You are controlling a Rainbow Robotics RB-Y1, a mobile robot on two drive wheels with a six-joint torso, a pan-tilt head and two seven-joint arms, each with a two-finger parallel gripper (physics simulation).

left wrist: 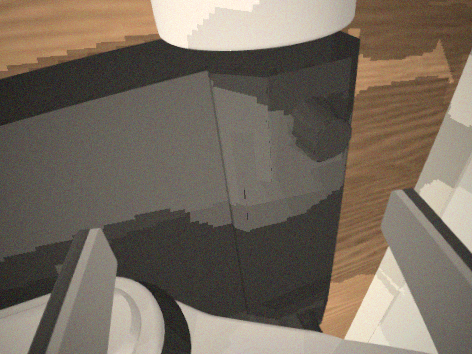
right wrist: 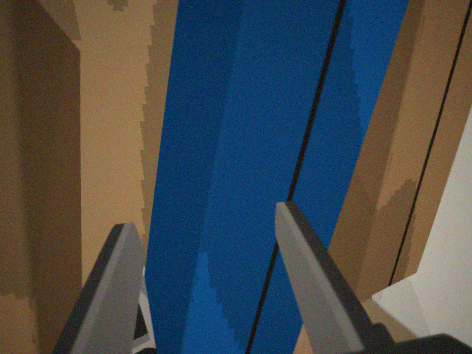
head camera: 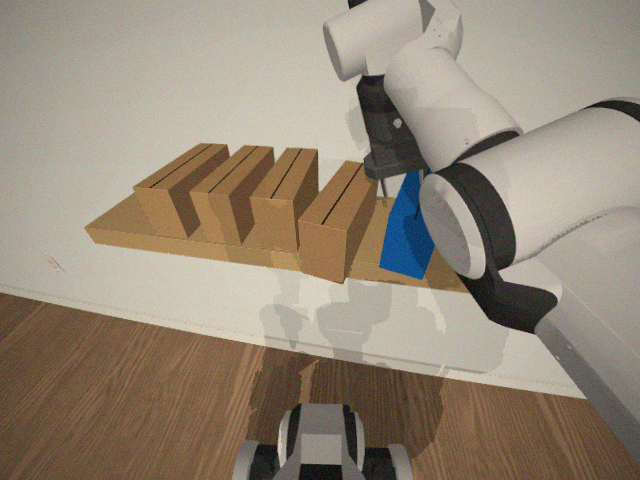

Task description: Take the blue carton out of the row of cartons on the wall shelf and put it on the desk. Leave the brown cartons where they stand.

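Frame: origin at the robot's base, x ahead, y left, z up, level; metres.
Seen in the pictures: left gripper, fingertip midpoint: (left wrist: 250, 227); right gripper, fingertip midpoint: (right wrist: 209, 226) (head camera: 404, 189).
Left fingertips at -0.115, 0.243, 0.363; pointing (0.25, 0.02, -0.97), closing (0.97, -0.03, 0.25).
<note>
Offsets run from my left fingertips to a thing's top centre, as dx, dy, dz. Level surfaces: height alone.
The blue carton @[+0.418, -0.433, +0.690] (head camera: 400, 245) (right wrist: 245, 125) stands on the wall shelf (head camera: 129, 242) (right wrist: 110, 125), right of a brown carton @[+0.406, -0.285, +0.690] (head camera: 321, 248) in the head view; the arm hides part of it. My right gripper (head camera: 401, 206) (right wrist: 209, 226) is partly open, with nothing held. One finger is over the gap left of the blue carton. The other overlaps its top in the right wrist view; whether it touches cannot be told. My left gripper (left wrist: 250, 227) is open and empty, away from the shelf. The desk does not show.
More brown cartons @[+0.528, +0.072, +0.690] (head camera: 168, 211) @[+0.508, -0.053, +0.690] (head camera: 222, 217) @[+0.489, -0.169, +0.690] (head camera: 273, 222) stand on the shelf's left part. Another brown carton @[+0.427, -0.549, +0.690] (right wrist: 400, 165) is close beside the blue one at the right. The wall (head camera: 155, 77) is behind, wood floor @[dz -0.362] (head camera: 155, 387) below. A dark grey surface (left wrist: 125, 150) lies below my left fingers.
</note>
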